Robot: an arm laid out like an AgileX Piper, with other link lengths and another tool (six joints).
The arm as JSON. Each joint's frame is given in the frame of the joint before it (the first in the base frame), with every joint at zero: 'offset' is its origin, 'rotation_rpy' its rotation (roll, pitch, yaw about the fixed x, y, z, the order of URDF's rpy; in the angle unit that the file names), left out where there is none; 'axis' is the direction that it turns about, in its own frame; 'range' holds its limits. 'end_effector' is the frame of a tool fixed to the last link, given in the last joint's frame.
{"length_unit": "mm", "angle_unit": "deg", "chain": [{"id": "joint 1", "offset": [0.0, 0.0, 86.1], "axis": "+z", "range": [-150.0, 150.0]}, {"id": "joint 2", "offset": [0.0, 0.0, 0.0], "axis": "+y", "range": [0.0, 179.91]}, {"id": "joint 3", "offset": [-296.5, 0.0, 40.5], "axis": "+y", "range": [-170.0, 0.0]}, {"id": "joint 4", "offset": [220.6, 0.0, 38.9], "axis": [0.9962, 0.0, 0.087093], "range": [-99.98, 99.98]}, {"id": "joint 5", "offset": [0.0, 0.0, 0.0], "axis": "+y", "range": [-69.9, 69.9]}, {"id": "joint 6", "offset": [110.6, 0.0, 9.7], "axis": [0.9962, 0.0, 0.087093], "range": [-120.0, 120.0]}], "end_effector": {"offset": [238.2, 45.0, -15.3], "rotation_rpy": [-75.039, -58.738, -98.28]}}
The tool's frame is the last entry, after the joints.
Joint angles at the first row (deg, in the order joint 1, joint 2, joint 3, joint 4, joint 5, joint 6):
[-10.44 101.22 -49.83 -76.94 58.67 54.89]
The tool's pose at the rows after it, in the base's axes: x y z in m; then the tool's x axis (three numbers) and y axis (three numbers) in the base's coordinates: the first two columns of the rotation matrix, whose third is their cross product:
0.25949 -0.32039 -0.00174 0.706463 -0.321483 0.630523 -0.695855 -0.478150 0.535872
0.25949 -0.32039 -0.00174 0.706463 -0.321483 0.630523 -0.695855 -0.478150 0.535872
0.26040 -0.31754 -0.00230 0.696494 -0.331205 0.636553 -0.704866 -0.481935 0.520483
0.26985 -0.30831 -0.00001 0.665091 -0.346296 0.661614 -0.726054 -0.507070 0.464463
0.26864 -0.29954 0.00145 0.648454 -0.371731 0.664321 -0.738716 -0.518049 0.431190
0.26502 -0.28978 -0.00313 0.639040 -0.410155 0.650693 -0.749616 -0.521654 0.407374
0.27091 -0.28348 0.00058 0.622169 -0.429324 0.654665 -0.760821 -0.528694 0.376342
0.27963 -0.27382 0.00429 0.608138 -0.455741 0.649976 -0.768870 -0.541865 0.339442
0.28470 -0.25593 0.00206 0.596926 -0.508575 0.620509 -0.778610 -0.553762 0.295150
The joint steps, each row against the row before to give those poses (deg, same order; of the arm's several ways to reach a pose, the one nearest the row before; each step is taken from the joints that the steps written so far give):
[0.00 0.00 0.00 0.00 0.00 0.00]
[0.00 0.00 0.00 0.00 0.00 0.00]
[0.00 -0.56 0.00 0.69 -0.45 0.00]
[0.00 -2.44 0.00 1.56 -2.22 -0.38]
[0.00 -2.06 -0.12 2.83 -0.77 -1.89]
[0.00 -0.66 -0.81 3.72 -0.11 -2.24]
[0.00 -0.91 -1.66 2.67 -0.20 -2.12]
[0.00 -0.64 -2.83 4.15 0.00 -3.70]
[0.00 -0.08 -3.59 6.72 0.86 -5.06]

